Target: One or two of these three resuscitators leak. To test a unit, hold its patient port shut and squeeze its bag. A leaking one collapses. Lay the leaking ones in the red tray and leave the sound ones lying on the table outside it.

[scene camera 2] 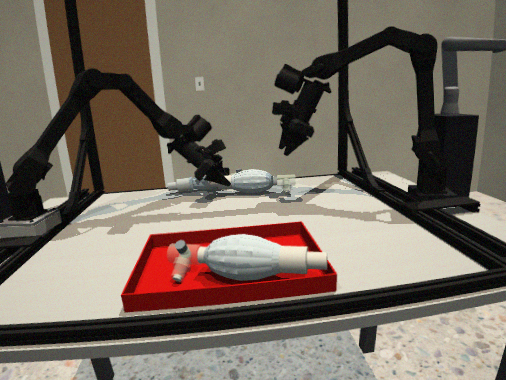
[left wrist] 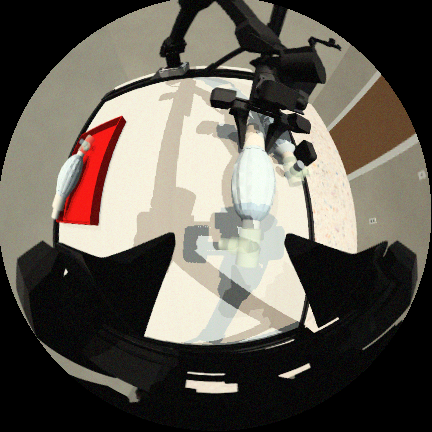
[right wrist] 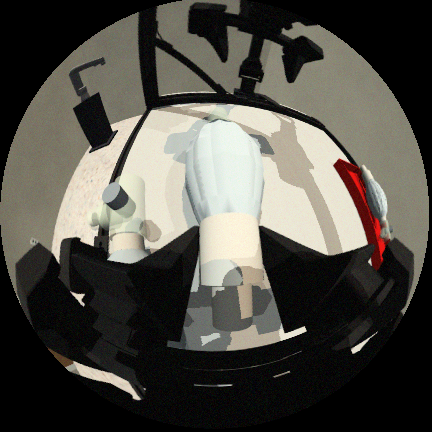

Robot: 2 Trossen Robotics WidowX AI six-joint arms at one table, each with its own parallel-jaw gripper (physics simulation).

my left gripper: scene camera 2; left wrist; right wrist 260, 69
my right gripper: scene camera 2 231, 183; left wrist; right wrist
red tray: scene camera 2 150, 287; left wrist 81, 206; right wrist 350, 174
resuscitator: scene camera 2 252, 181; left wrist 253, 183; right wrist 224, 182
resuscitator: scene camera 2 241, 257; left wrist 69, 173; right wrist 376, 200
same spot on my left gripper: [left wrist: 334, 281] = [scene camera 2: 287, 130]
same spot on my right gripper: [left wrist: 238, 108] = [right wrist: 364, 245]
